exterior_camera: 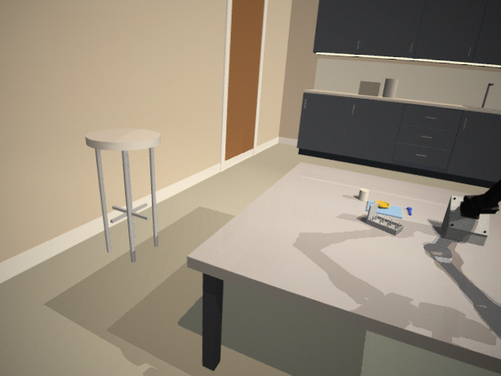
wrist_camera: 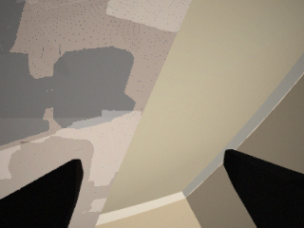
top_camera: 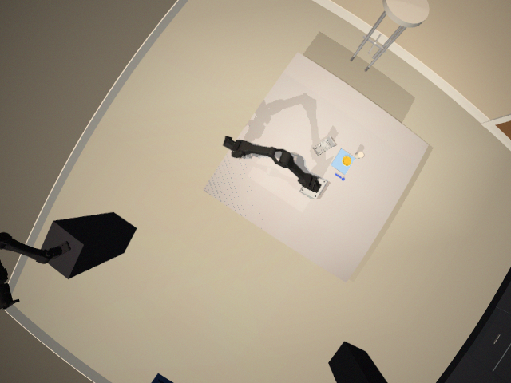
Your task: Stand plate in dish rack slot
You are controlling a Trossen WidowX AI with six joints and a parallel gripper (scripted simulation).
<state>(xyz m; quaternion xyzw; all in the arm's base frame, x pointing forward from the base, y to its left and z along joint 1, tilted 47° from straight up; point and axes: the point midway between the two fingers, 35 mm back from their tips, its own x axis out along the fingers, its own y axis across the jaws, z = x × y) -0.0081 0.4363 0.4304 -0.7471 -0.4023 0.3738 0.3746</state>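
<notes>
Now: gripper tip 760 mm to the left of the yellow plate, 300 mm short of it and 50 mm above it. From my gripper tip the other things lie so: cream cup (820 mm to the right, 390 mm ahead, 40 mm below); then blue spoon (780 mm to the right, 180 mm ahead, 60 mm below); then grey dish rack (550 mm to the right, 300 mm ahead, 40 mm below).
</notes>
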